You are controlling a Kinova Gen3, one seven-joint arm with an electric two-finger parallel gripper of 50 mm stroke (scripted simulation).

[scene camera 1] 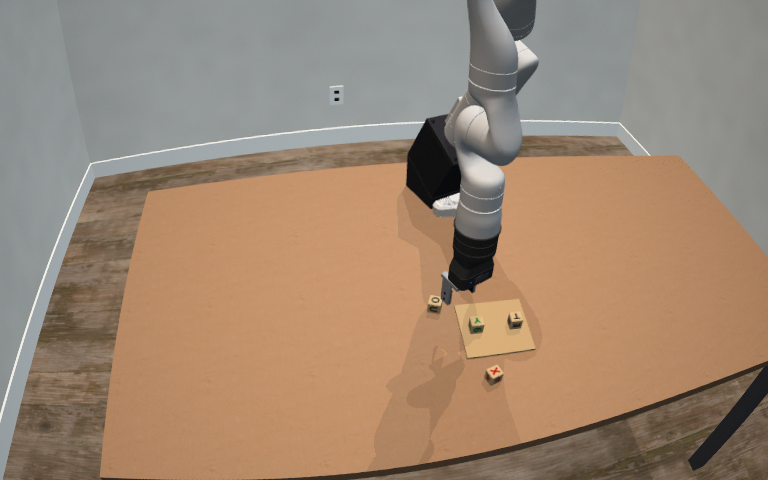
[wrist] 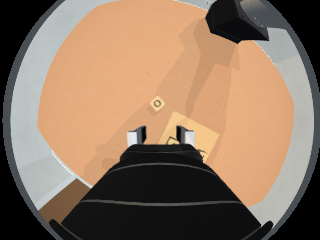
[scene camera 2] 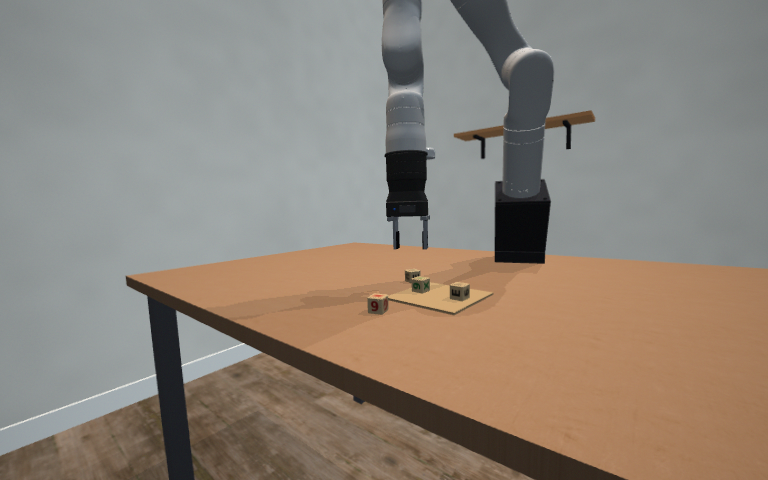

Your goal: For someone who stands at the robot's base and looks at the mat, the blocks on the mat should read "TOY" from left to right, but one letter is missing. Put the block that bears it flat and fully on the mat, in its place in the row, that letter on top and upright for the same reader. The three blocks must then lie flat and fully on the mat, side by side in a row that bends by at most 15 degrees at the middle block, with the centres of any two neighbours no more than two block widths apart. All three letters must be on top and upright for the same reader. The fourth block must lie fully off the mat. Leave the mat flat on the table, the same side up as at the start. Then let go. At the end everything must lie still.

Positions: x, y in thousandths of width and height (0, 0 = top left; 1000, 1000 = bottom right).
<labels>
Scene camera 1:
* my gripper: 596, 616
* tan mat: 648, 707
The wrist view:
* my gripper: 505, 552
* tan mat: 642, 581
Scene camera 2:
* my gripper: 535, 518
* tan mat: 571, 624
</labels>
